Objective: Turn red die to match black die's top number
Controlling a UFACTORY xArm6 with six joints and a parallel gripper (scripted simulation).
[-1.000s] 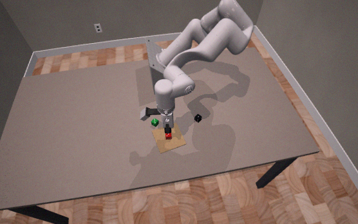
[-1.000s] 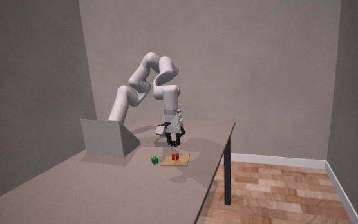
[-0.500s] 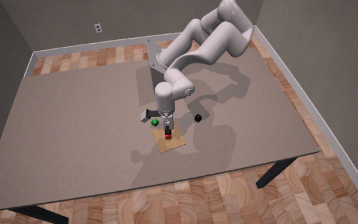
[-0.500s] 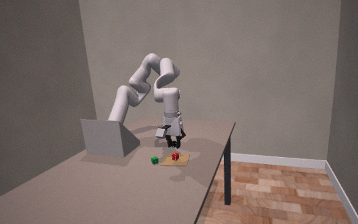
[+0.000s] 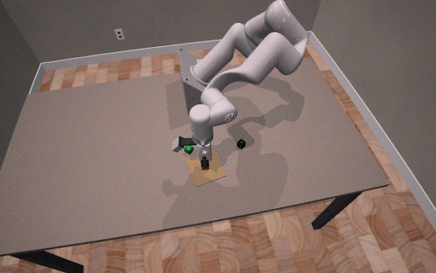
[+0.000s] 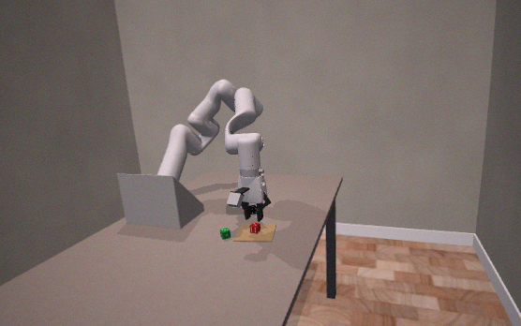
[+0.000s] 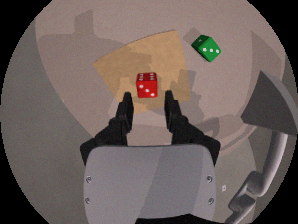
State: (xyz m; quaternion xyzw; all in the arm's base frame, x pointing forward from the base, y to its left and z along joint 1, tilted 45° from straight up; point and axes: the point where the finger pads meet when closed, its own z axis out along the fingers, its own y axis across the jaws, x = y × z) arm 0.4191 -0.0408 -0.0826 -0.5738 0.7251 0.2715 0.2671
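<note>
The red die lies 5 cm below my hand. The rest, counted from my hand: black die (18 cm to the left, 6 cm below, 6 cm behind); green die (10 cm behind, 6 cm below, 5 cm to the right); tan mat (7 cm below).
</note>
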